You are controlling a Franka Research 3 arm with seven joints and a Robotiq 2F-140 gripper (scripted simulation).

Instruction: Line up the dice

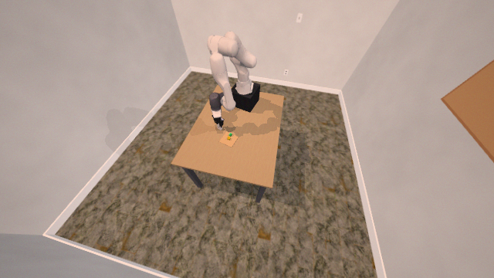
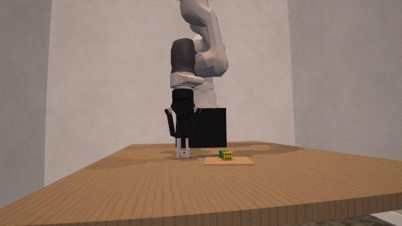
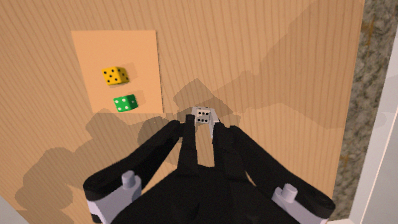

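The yellow die lies 14 cm to the left of my hand, 9 cm ahead of it and 2 cm below it. From my hand the other things lie so: tan mat 14 cm to the left, 9 cm ahead, 3 cm below; then white die 2 cm below; then green die 13 cm to the left, 4 cm ahead, 2 cm below.
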